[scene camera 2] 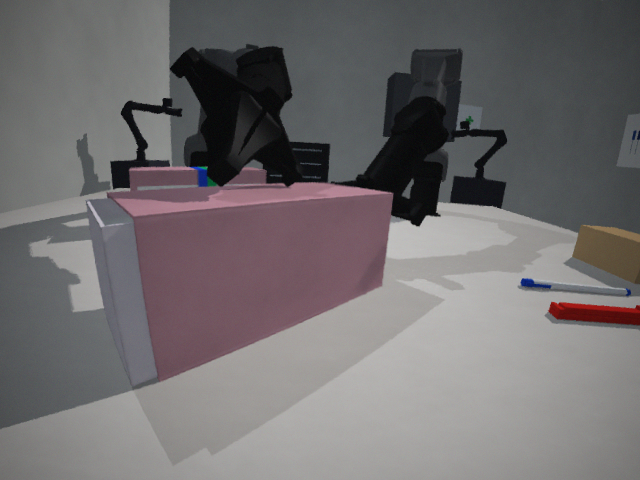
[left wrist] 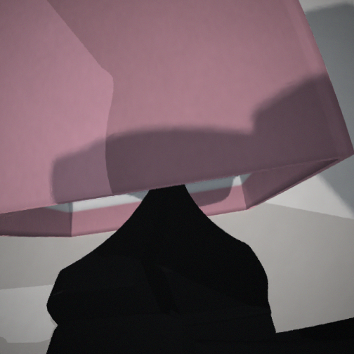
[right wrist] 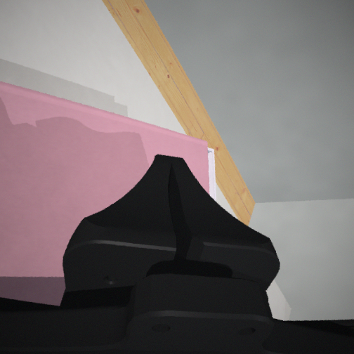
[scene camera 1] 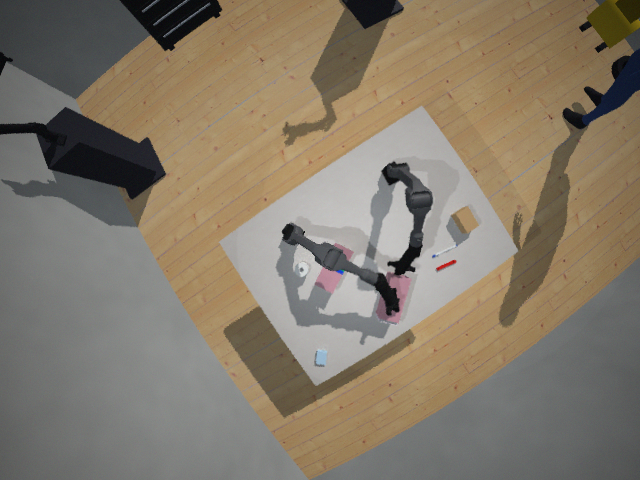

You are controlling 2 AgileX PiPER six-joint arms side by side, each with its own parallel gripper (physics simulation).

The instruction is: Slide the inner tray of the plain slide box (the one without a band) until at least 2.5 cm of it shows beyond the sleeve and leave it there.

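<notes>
The plain pink sleeve (scene camera 1: pixel 403 289) (scene camera 2: pixel 258 258) (left wrist: pixel 200 75) (right wrist: pixel 100 190) stands on the pale table, with no band. Its pale inner tray (scene camera 2: pixel 121 294) (right wrist: pixel 212 175) shows as a strip beyond the sleeve's left end in scene camera 2. At the opposite end, the tray (left wrist: pixel 107 200) sits recessed inside the sleeve. My left gripper (scene camera 1: pixel 399 272) (left wrist: pixel 172 195) is shut and empty, at that recessed end; its tips are hidden past the sleeve's edge. My right gripper (scene camera 1: pixel 391 312) (scene camera 2: pixel 223 182) (right wrist: pixel 166 173) is shut and empty, over the sleeve's top near the protruding end; contact is unclear.
A second pink box (scene camera 1: pixel 329 280) (scene camera 2: pixel 162 177) with a blue and green part (scene camera 2: pixel 202 176) stands behind. A tan block (scene camera 1: pixel 464 219) (scene camera 2: pixel 610 248), a white-and-blue pen (scene camera 1: pixel 445 251) (scene camera 2: pixel 578 286), a red stick (scene camera 1: pixel 446 265) (scene camera 2: pixel 594 312), a light blue block (scene camera 1: pixel 321 357) and a white round object (scene camera 1: pixel 301 269) are on the table.
</notes>
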